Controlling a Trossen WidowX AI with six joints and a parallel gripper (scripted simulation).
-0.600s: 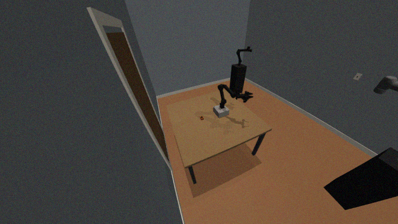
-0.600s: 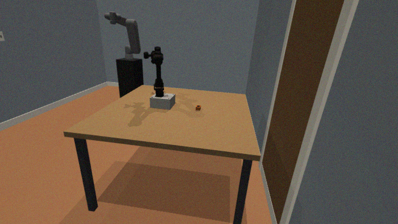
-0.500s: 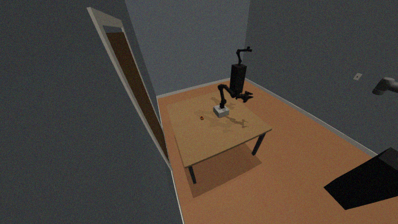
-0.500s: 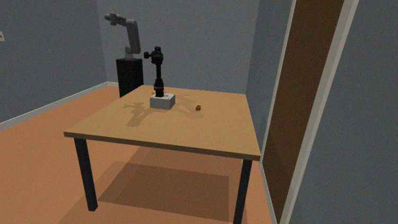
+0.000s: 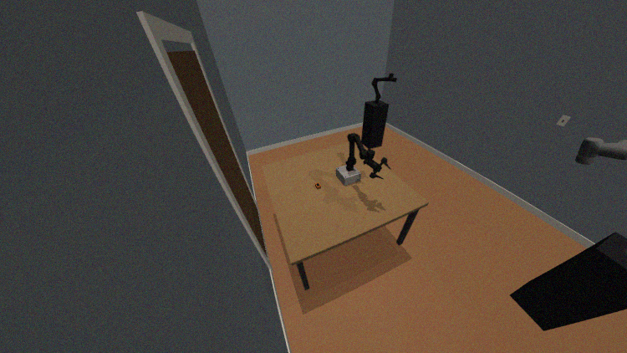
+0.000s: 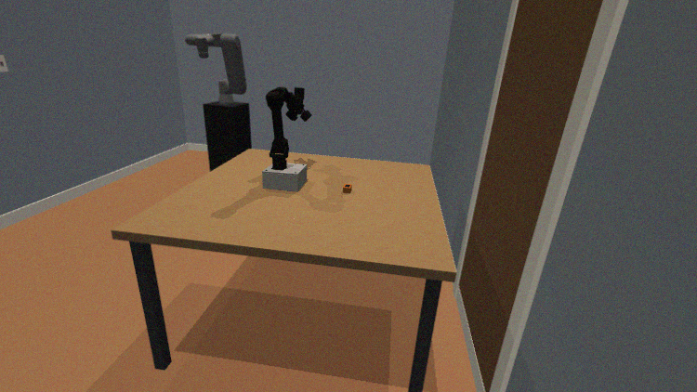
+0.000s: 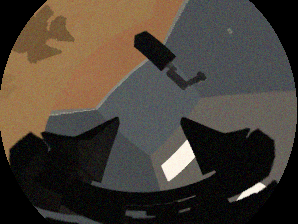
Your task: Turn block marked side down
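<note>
The orange block is 44 cm ahead of my gripper tip, 43 cm to the right of it and 33 cm below it.
</note>
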